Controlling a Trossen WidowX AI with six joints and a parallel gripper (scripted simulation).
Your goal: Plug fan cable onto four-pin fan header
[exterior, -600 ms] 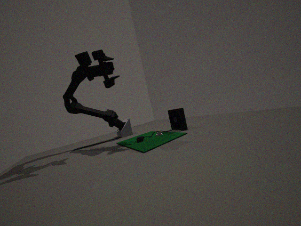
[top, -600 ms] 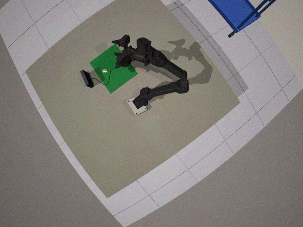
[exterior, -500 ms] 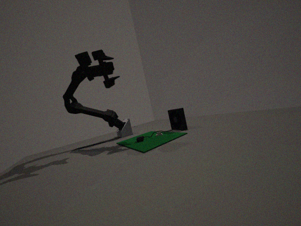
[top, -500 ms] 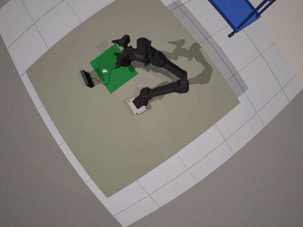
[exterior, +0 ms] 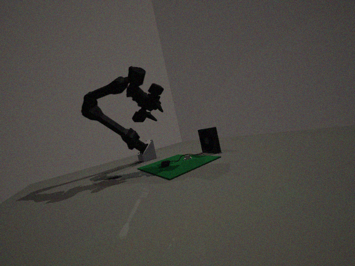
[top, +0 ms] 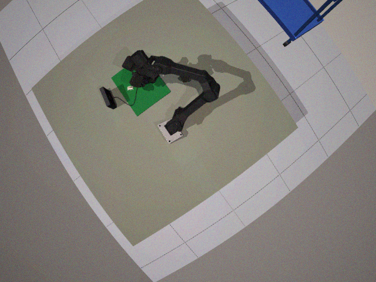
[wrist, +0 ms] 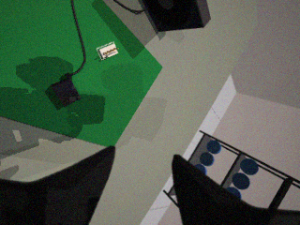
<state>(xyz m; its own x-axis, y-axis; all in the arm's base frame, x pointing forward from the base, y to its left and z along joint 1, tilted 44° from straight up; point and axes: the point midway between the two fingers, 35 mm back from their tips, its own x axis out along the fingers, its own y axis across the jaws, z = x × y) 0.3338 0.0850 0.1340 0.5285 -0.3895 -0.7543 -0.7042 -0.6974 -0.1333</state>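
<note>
Now: gripper tip 20 mm past the black plug, 10 mm to the left of it and 200 mm above it. Also, from my gripper tip: black fan: 10 mm ahead, 220 mm to the left, 150 mm below; green board: 10 mm behind, 30 mm to the left, 230 mm below; white four-pin header: 90 mm to the left, 210 mm below.
</note>
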